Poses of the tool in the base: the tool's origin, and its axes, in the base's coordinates. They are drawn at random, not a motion.
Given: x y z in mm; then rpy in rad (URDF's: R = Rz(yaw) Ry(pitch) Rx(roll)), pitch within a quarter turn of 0, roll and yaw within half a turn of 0.
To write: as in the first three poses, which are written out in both.
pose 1, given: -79.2, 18.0, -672.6, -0.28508, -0.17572, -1.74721
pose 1, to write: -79.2, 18.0, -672.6, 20.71, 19.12, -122.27
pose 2, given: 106.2, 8.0, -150.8, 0.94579, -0.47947, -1.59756
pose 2, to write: 106.2, 8.0, -150.8, 160.06, 58.73, 122.67
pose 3, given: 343.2, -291.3, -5.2, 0.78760, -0.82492, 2.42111
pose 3, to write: 343.2, -291.3, -5.2, 12.54, 61.39, 146.79
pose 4, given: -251.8, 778.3, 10.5, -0.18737, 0.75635, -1.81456
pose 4, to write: -251.8, 778.3, 10.5, -88.52, 44.39, -11.17
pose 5, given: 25.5, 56.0, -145.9, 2.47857, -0.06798, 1.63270
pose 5, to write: 25.5, 56.0, -145.9, 8.52, 141.84, 96.31
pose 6, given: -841.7, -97.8, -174.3, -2.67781, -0.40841, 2.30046
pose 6, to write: -841.7, -97.8, -174.3, -176.64, 145.17, -134.05
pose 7, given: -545.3, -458.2, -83.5, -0.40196, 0.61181, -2.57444
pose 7, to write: -545.3, -458.2, -83.5, -111.00, 41.12, -29.14
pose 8, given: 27.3, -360.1, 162.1, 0.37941, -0.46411, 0.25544
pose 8, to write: 27.3, -360.1, 162.1, -123.67, 33.84, 143.50
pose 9, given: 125.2, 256.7, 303.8, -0.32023, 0.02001, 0.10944
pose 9, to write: 125.2, 256.7, 303.8, 92.82, 18.38, -86.36
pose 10, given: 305.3, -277.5, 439.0, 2.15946, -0.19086, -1.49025
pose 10, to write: 305.3, -277.5, 439.0, -168.17, 123.04, 103.08
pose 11, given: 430.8, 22.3, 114.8, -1.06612, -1.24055, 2.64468
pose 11, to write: 430.8, 22.3, 114.8, -90.88, 80.98, -163.30
